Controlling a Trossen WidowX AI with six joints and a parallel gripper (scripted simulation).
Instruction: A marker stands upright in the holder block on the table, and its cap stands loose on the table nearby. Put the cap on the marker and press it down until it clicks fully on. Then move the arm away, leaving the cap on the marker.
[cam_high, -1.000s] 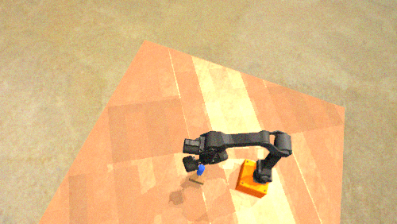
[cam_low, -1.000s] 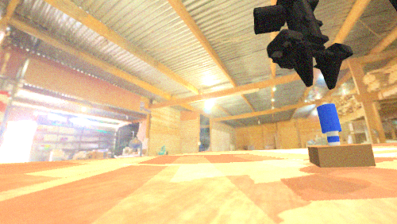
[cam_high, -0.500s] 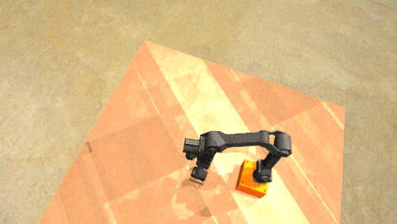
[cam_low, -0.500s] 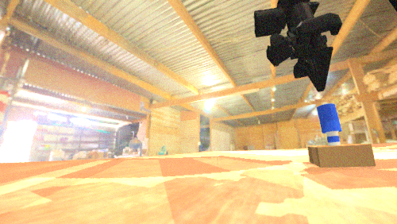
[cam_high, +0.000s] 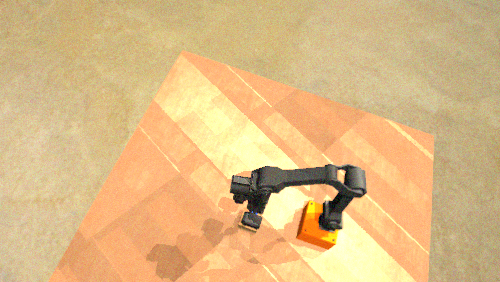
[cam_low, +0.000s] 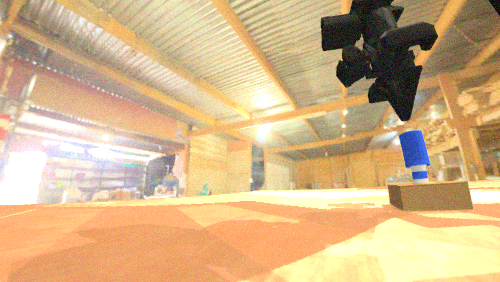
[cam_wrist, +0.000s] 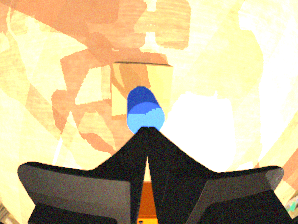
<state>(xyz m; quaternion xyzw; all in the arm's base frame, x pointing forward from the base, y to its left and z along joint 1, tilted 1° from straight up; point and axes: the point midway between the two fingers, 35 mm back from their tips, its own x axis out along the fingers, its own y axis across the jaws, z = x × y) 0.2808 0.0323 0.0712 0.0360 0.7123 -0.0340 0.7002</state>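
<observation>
Right now the blue cap is 5 cm below my gripper tip. From my gripper tip the other things lie so: brown holder block (11 cm below).
</observation>
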